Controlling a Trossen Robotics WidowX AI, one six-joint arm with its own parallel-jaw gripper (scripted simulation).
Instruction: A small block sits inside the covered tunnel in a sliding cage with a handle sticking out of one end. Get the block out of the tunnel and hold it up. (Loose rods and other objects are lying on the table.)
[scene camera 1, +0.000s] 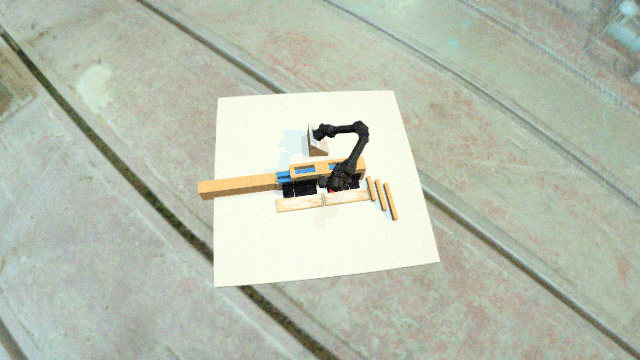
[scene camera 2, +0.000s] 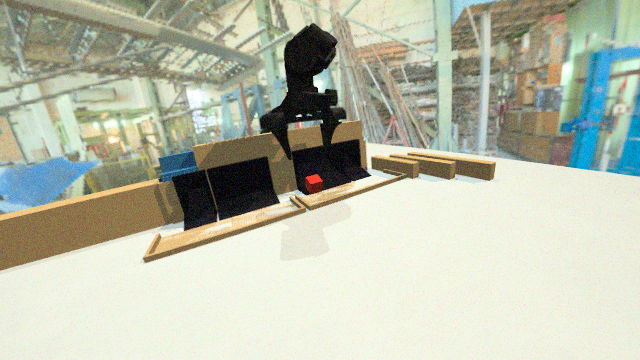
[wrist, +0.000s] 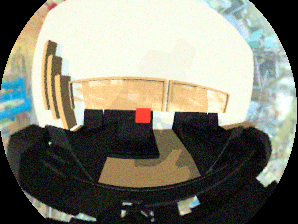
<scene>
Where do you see a blue handle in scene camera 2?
At 176, 164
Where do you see my gripper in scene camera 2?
309, 156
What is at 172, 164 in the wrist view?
A wooden tunnel.
</scene>
